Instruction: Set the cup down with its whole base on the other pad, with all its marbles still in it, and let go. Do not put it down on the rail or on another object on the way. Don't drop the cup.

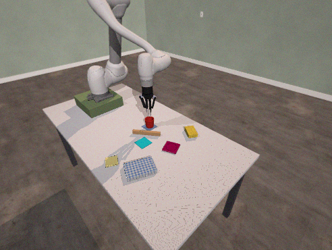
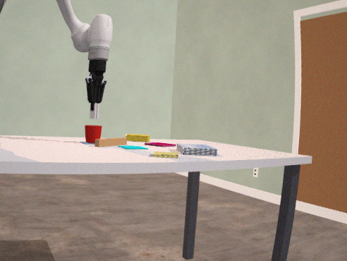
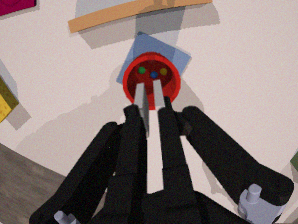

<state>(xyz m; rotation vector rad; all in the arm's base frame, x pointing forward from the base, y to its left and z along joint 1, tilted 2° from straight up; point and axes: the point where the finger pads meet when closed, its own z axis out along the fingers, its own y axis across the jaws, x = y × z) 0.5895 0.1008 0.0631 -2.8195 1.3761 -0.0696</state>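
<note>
Now: the red cup 110 mm below my hand. The rest, counted from my hand: wooden rail (130 mm below, 80 mm to the right, 60 mm ahead); then blue marble (120 mm below, 10 mm behind); then teal pad (160 mm to the right, 150 mm below, 120 mm ahead).
</note>
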